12 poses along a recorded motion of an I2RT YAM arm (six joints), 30 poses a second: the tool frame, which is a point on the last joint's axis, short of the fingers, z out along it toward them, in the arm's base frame.
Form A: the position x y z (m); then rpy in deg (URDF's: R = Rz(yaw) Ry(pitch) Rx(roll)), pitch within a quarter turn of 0, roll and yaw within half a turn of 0.
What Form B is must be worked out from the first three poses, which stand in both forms.
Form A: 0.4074 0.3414 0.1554 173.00 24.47 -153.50
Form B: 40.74 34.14 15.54 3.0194 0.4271 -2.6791
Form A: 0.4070 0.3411 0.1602 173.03 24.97 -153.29
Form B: 40.70 34.11 16.02 3.0199 0.4358 -2.6754
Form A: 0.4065 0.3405 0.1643 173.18 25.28 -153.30
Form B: 40.65 34.05 16.43 3.0226 0.4412 -2.6756
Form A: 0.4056 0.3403 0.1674 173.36 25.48 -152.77
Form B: 40.56 34.03 16.74 3.0257 0.4447 -2.6663
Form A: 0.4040 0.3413 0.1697 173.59 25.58 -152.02
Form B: 40.40 34.13 16.97 3.0297 0.4465 -2.6532
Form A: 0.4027 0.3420 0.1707 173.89 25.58 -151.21
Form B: 40.27 34.20 17.07 3.0350 0.4465 -2.6391
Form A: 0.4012 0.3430 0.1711 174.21 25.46 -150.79
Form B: 40.12 34.30 17.11 3.0405 0.4444 -2.6318
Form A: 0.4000 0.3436 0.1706 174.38 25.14 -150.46
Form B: 40.00 34.36 17.06 3.0435 0.4388 -2.6260
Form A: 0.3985 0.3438 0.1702 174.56 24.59 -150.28
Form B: 39.85 34.38 17.02 3.0466 0.4292 -2.6229
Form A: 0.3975 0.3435 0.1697 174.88 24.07 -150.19
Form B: 39.75 34.35 16.97 3.0522 0.4201 -2.6213
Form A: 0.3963 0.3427 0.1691 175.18 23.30 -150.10
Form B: 39.63 34.27 16.91 3.0575 0.4067 -2.6197
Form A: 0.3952 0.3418 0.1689 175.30 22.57 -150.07
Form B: 39.52 34.18 16.89 3.0596 0.3939 -2.6192
